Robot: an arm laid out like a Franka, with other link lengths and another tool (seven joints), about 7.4 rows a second.
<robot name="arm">
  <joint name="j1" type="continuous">
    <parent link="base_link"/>
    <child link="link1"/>
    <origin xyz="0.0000 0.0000 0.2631"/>
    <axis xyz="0 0 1"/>
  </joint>
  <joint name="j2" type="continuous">
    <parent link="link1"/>
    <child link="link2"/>
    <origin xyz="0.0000 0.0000 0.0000"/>
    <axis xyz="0 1 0"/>
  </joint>
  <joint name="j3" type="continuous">
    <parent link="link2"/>
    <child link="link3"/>
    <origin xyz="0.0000 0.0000 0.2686"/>
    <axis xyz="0 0 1"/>
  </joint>
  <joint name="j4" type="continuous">
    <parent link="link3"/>
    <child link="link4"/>
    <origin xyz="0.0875 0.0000 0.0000"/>
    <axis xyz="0 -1 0"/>
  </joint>
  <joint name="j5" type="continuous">
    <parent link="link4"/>
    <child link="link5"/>
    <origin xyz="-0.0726 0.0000 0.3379"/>
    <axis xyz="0 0 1"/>
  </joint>
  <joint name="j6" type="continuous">
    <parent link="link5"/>
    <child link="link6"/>
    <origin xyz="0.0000 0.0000 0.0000"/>
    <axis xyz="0 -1 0"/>
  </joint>
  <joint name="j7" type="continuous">
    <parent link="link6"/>
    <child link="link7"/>
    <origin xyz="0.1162 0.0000 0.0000"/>
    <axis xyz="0 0 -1"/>
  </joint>
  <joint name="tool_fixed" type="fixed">
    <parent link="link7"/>
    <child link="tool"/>
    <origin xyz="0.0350 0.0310 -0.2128" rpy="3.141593 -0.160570 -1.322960"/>
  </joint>
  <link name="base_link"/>
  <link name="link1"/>
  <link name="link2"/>
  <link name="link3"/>
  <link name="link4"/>
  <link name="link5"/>
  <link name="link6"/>
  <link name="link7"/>
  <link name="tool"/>
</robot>
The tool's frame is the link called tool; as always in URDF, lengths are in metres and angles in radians. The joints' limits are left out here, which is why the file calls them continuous.
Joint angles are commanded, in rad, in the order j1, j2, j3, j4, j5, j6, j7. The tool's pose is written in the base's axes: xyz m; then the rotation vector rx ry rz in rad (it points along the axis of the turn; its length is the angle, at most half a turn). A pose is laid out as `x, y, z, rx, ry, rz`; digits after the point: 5 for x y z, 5 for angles.
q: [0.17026 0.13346 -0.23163 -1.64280 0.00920 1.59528 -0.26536]
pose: 0.57076, 0.00788, 0.28605, 2.51190, -1.55298, -0.01422
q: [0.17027 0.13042 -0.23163 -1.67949 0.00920 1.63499 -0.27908]
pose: 0.57080, 0.00779, 0.27548, 2.52643, -1.53946, -0.00706
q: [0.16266 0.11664 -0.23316 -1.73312 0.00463 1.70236 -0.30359]
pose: 0.57206, 0.00161, 0.26620, 2.54946, -1.52891, 0.02860
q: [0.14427 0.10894 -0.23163 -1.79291 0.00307 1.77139 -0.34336]
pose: 0.57071, -0.00783, 0.25111, 2.57653, -1.50709, 0.04888
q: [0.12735 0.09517 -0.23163 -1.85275 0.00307 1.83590 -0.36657]
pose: 0.56800, -0.01715, 0.23901, 2.59083, -1.50716, 0.07002
